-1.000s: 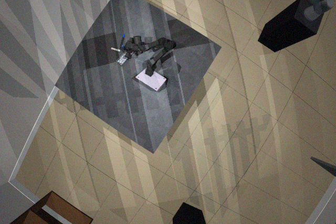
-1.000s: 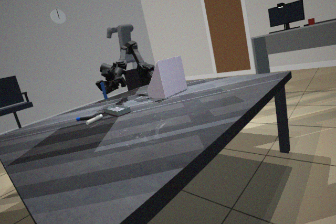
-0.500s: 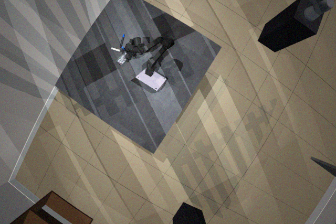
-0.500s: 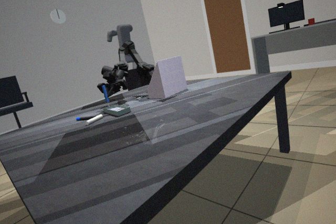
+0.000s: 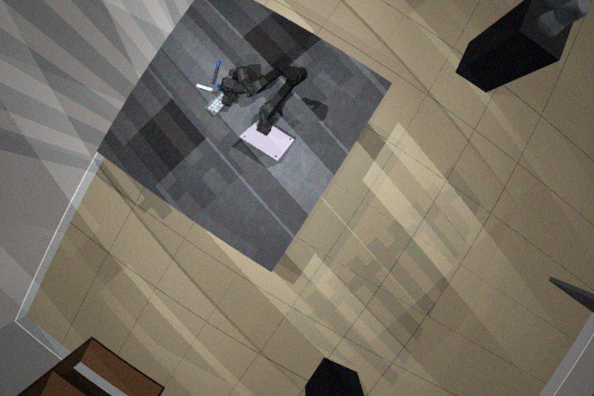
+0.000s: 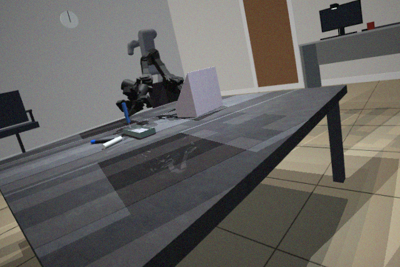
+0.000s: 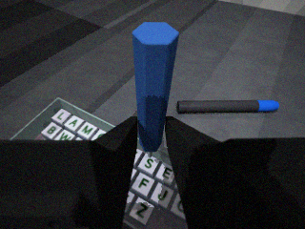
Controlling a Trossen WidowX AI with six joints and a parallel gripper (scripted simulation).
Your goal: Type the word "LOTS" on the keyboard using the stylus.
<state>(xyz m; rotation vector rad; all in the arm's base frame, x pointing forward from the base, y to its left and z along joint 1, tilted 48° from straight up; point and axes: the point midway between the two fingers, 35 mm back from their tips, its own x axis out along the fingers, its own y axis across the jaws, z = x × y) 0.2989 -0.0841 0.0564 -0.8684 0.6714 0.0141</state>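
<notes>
My gripper tip is 12 cm short of the white cylinder, 3 cm to the right of it and 8 cm above it. The rest, counted from my gripper tip: blue-tipped dark pen: 11 cm ahead, 11 cm to the right, 8 cm below; blue hexagonal stylus: 2 cm below.
</notes>
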